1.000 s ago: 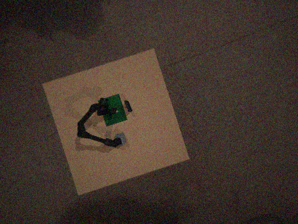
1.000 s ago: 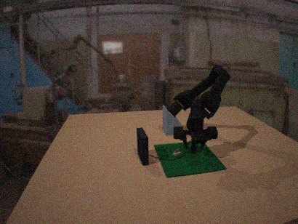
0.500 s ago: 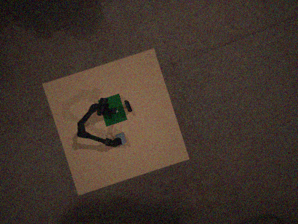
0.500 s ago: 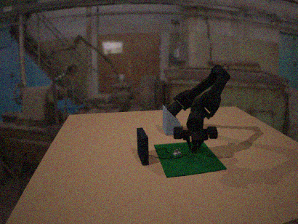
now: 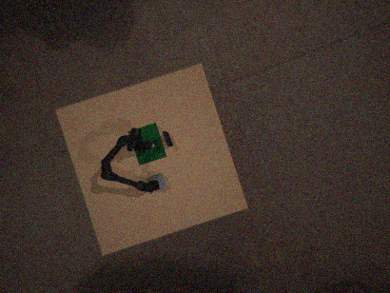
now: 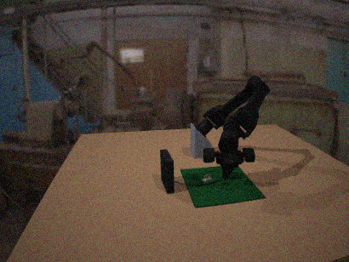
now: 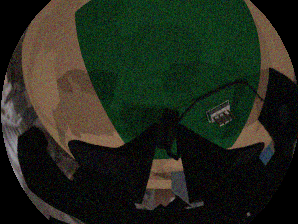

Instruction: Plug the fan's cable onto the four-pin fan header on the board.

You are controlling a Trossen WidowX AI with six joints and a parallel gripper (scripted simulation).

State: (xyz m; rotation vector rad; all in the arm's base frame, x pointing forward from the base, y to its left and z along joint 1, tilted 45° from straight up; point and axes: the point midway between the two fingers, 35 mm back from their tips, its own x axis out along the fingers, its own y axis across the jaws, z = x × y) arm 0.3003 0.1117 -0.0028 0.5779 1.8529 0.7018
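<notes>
Right now the green board is 4 cm below my gripper tip, 3 cm to the right of it and 3 cm ahead of it. From my gripper tip the other things lie so: black fan 21 cm to the right, 4 cm ahead, 3 cm above; white fan header 8 cm to the right, 2 cm below, 1 cm ahead; dark plug 1 cm behind.
</notes>
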